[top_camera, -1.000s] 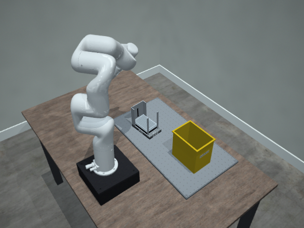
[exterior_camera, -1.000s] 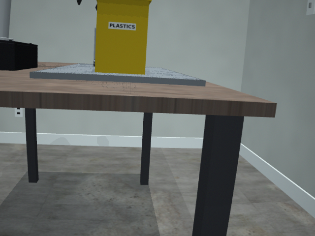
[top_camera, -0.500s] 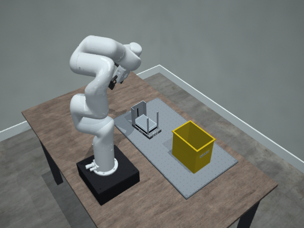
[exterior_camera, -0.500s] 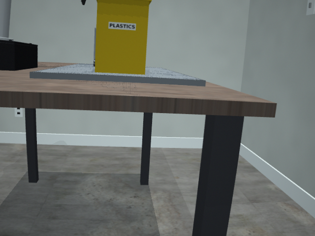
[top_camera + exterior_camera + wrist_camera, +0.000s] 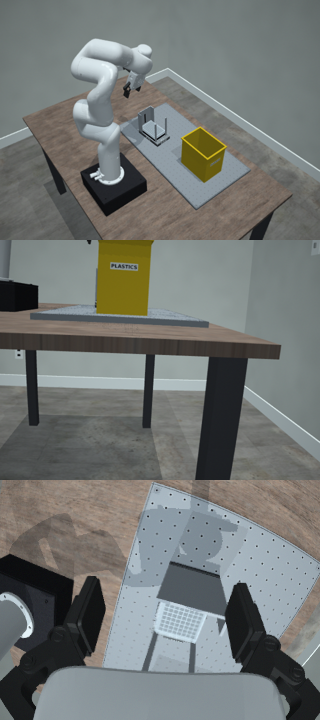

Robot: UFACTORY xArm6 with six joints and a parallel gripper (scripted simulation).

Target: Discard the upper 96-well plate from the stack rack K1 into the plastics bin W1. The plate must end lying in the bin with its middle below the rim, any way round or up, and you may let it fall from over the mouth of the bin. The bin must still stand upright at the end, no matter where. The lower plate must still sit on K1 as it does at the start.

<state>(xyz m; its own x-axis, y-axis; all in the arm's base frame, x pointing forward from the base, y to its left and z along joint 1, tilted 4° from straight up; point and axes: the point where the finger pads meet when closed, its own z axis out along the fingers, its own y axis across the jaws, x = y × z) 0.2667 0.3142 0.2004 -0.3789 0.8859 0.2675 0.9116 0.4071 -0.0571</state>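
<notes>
Now: hand 220 mm above the white 96-well plate, 110 mm to the left of it and 60 mm short of it. The rest, counted from my hand: black plate: 230 mm below, 110 mm to the right, 60 mm ahead; yellow plastics bin W1: 440 mm to the right, 170 mm below, 160 mm ahead.
</notes>
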